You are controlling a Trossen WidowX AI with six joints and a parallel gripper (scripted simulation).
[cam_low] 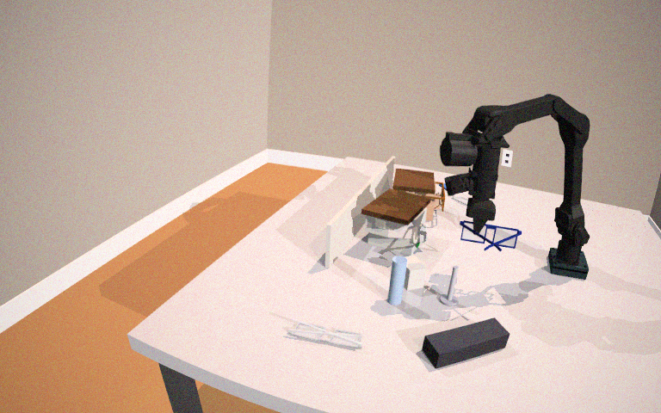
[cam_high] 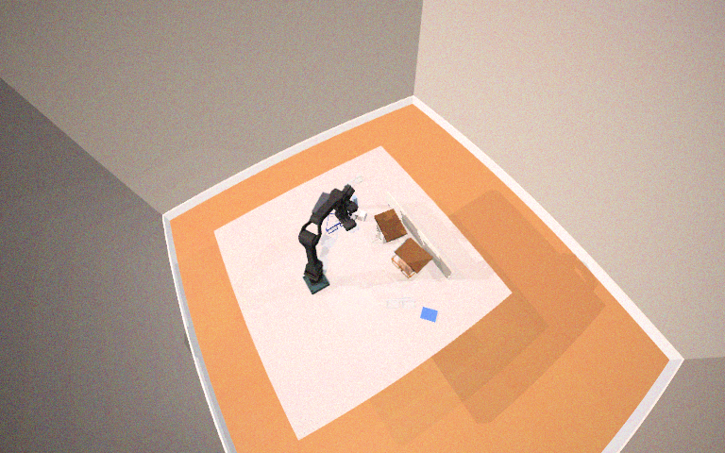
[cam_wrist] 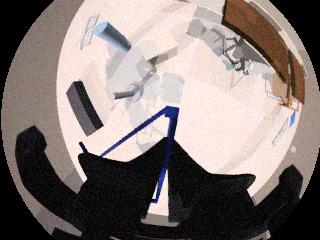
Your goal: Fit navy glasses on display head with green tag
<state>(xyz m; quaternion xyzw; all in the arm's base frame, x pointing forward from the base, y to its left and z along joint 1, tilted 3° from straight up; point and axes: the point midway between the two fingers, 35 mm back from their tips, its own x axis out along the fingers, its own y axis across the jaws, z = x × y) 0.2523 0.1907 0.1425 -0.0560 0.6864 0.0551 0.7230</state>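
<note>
The grey peg is 100 mm to the left of my gripper tip, 100 mm below it and 20 mm ahead of it. Also, from my gripper tip: dark block: 250 mm to the left, 110 mm below, 60 mm behind; light blue cylinder: 150 mm to the left, 130 mm ahead, 70 mm below; beige cube: 120 mm ahead, 100 mm below, 60 mm to the left.
</note>
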